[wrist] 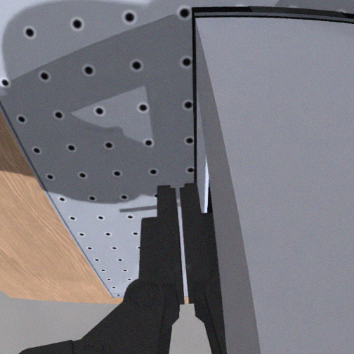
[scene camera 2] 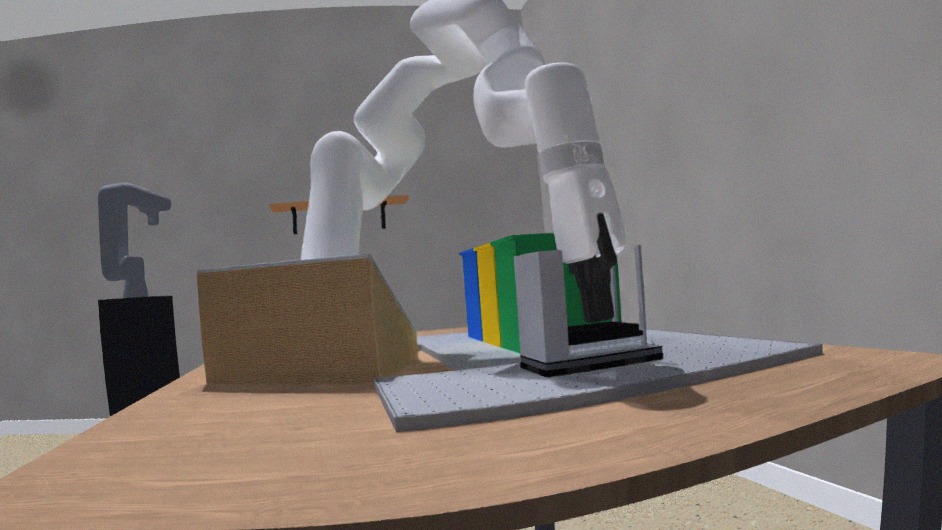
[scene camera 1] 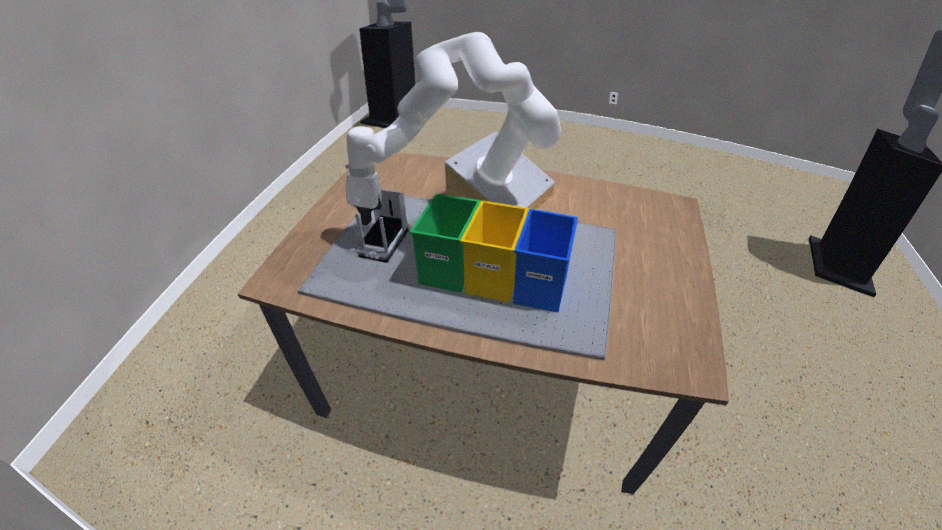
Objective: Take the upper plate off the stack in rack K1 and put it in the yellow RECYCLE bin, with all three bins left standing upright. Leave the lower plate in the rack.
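Places are measured from the arm's base along level axes (x ahead, y left, z up), in millimetres.
Pixels of known places: gripper, fingertip midpoint: (scene camera 2: 599, 320) (scene camera 1: 366, 223); arm's base at its link origin: (scene camera 2: 325, 297) (scene camera 1: 493, 171).
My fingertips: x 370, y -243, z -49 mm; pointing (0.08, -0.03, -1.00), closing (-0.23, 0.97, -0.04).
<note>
Ahead of a thing's pixels: the offset from my fingertips to its top centre. Level surfaces: height alone.
Rack K1 @(dy +59, dx +0, dz +84 mm) (scene camera 1: 397, 205) (scene camera 2: 540, 303) (wrist: 295, 150) stands upright on the pegboard, with a tall grey back panel and thin front posts. Black plate material (scene camera 1: 383, 234) (scene camera 2: 602, 332) lies low in it; upper and lower plate cannot be told apart. My gripper (scene camera 1: 366, 221) (scene camera 2: 599, 319) (wrist: 178, 206) points down, shut and empty. Its fingertips are beside the rack, above plate height; the wrist view shows them left of the back panel. The yellow bin @(dy +422, dx -27, dz +121 mm) (scene camera 1: 487, 284) (scene camera 2: 488, 296) stands upright between the green bin @(dy +294, dx +0, dz +121 mm) (scene camera 1: 438, 273) (scene camera 2: 508, 303) and the blue bin @(dy +551, dx -54, dz +121 mm) (scene camera 1: 536, 294) (scene camera 2: 470, 296), both upright.
The grey pegboard @(dz -59 mm) (scene camera 1: 586, 337) (scene camera 2: 461, 396) (wrist: 90, 162) lies on the wooden table @(dz -72 mm) (scene camera 1: 665, 296) (scene camera 2: 329, 454) (wrist: 30, 225). The arm's base block (scene camera 1: 461, 179) (scene camera 2: 289, 323) is behind the bins. The green bin stands close to the rack.
</note>
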